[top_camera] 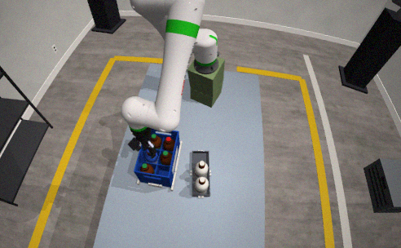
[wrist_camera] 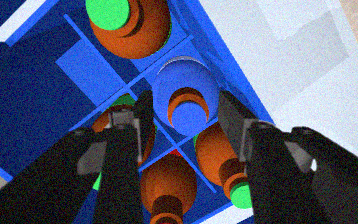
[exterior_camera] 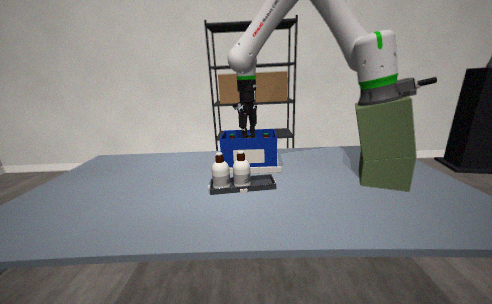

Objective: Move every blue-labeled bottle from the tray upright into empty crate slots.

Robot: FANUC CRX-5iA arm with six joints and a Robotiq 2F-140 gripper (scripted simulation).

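The blue-labeled bottle is 8 cm below my hand. From my hand the other things lie so: blue crate (1 cm behind, 4 cm to the left, 8 cm below).
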